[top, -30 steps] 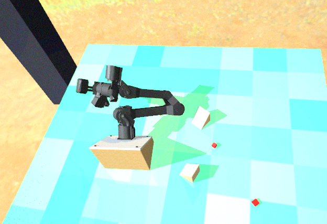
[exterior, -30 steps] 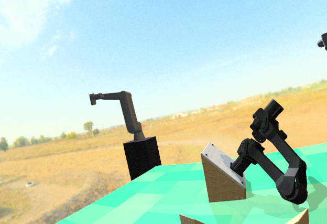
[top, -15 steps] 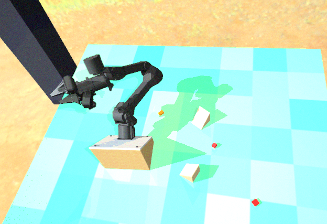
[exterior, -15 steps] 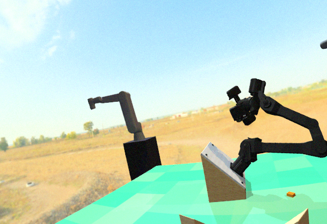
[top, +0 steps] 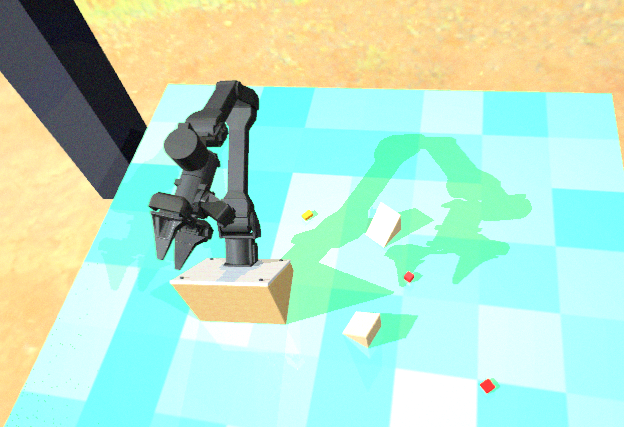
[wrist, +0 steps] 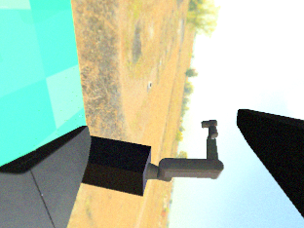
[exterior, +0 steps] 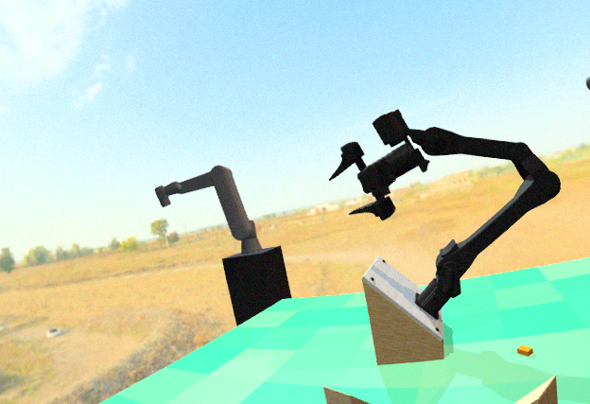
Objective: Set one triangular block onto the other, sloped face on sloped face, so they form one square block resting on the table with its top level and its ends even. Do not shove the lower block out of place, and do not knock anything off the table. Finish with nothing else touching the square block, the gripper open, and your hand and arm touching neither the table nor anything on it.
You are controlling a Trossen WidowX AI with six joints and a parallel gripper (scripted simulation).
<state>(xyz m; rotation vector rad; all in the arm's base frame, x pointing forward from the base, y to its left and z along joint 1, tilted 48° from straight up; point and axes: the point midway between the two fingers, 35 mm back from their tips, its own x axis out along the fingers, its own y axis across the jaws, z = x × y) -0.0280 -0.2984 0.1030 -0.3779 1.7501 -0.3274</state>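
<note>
My gripper tip is 31 cm short of the triangular block, 3 cm to the right of it and 35 cm above it. Round my gripper tip: red cube 55 cm ahead, 7 cm to the right, 36 cm below; then yellow cube 15 cm ahead, 33 cm to the left, 36 cm below.
</note>
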